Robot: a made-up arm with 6 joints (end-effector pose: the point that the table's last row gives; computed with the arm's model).
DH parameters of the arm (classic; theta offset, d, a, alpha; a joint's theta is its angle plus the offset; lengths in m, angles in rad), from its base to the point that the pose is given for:
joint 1: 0 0.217 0 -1.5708
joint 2: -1.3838 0 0.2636 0
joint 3: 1.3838 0 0.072 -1.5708
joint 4: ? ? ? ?
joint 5: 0 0 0.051 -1.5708
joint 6: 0 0.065 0 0
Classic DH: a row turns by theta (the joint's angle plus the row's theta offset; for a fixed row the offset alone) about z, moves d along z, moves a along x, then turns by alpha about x.
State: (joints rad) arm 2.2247 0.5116 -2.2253 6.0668 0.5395 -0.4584
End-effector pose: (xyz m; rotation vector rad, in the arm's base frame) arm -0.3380 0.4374 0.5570 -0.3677 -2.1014 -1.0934
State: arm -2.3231 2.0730 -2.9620 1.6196 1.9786 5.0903
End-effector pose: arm -0.2928 -0.4296 -0.1047 -1.2327 1.1059 -2.1360
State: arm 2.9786 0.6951 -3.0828 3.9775 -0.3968 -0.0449
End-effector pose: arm -0.4338 0.0171 0.6611 1.2950 -0.2666 -2.1158
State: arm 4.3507 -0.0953 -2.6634 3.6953 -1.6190 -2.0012
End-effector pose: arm -0.0064 -0.1097 0.7304 -0.5827 2.5173 -1.7682
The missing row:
joint 4: 0 0.317 0 1.5708
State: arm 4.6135 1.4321 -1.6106 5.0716 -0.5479 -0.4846
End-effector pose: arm 0.0304 -0.4274 -0.1185 2.6448 0.0979 0.6416
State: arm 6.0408 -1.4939 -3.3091 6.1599 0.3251 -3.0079
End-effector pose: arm -0.6193 0.1566 0.1511 -0.1402 -1.3333 -0.1645
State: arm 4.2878 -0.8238 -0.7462 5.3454 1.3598 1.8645
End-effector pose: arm -0.1310 -0.1863 0.4694 -0.6591 -2.0908 0.1579
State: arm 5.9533 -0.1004 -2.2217 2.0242 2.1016 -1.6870
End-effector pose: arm 0.2026 0.0084 0.7824 -0.2423 -1.9134 -1.5984
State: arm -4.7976 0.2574 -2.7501 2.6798 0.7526 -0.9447
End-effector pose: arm 0.0217 0.2913 0.8206 -0.0082 -0.3135 0.1833
